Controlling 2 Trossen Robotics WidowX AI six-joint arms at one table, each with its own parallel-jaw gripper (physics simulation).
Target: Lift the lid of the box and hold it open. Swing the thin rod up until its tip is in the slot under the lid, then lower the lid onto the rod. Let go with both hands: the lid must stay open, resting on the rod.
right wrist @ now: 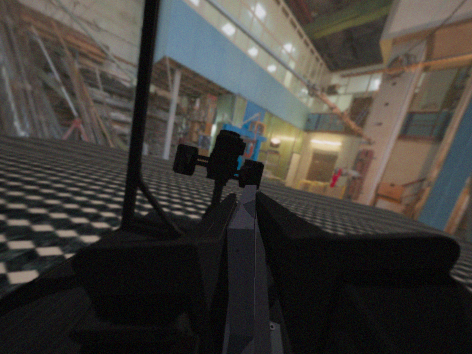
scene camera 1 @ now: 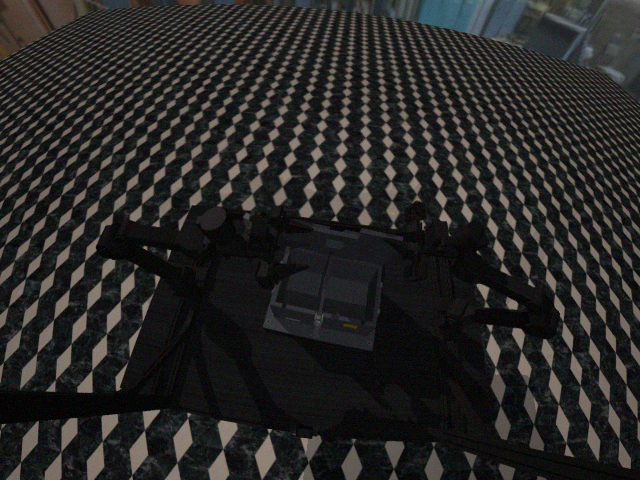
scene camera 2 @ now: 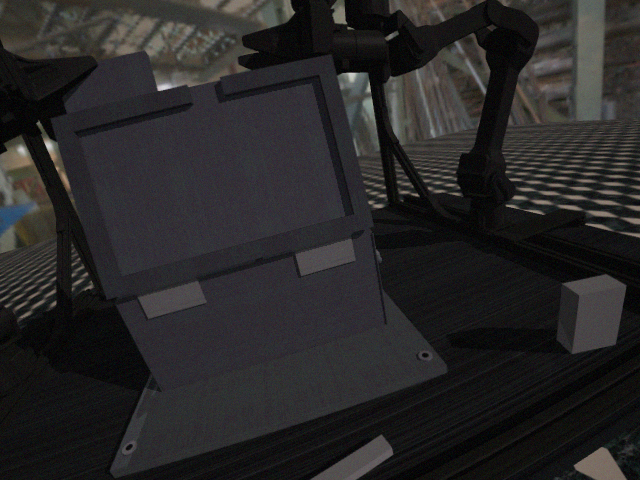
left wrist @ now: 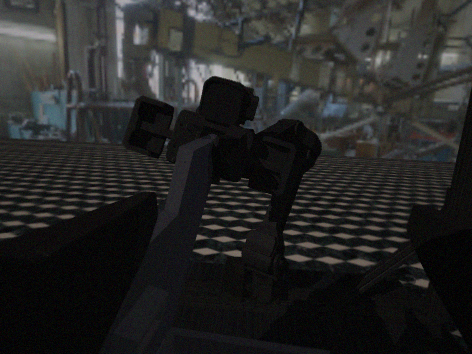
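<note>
The grey box stands on a dark mat with its lid raised steeply at the back. My right gripper is shut on the lid's free edge at one corner and holds it up. My left gripper is open. Its fingers stand around the lid's other top corner without clamping it. I cannot make out the thin rod or the slot under the lid in these dark views.
The dark mat lies on a checkered surface. A short pale bar lies on the mat behind the box. The left arm and a black upright post stand beside the box.
</note>
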